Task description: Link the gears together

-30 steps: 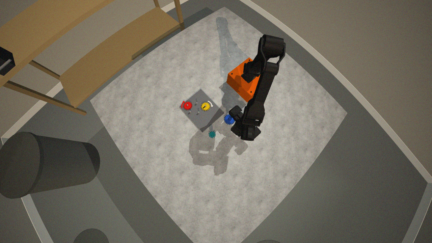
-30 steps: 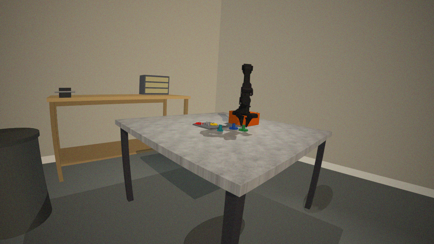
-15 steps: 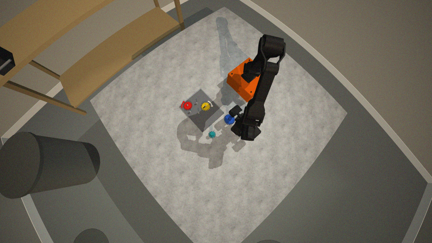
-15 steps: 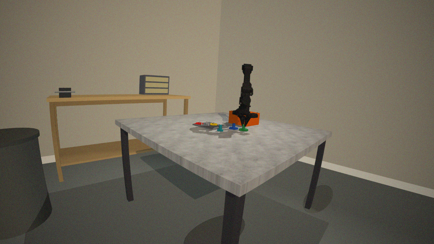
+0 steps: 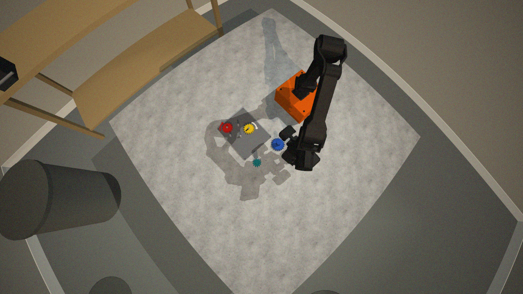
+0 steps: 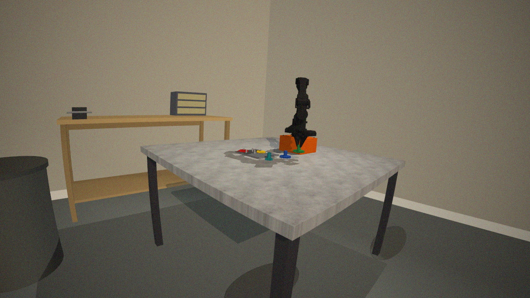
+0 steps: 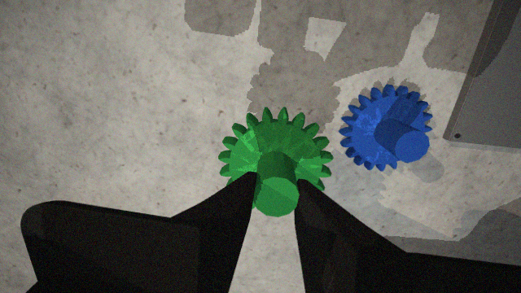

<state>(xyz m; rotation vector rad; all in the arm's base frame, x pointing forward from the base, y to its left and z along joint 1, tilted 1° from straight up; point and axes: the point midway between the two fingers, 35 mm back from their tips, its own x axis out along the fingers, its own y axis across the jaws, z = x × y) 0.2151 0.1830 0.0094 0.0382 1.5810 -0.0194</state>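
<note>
The red gear lies 15 cm ahead of my gripper tip, 30 cm to the right of it and 6 cm below it. The rest, counted from my gripper tip: teal gear (15 cm ahead, 8 cm to the right, 6 cm below); green gear (1 cm below); blue gear (2 cm ahead, 8 cm to the right, 6 cm below).
</note>
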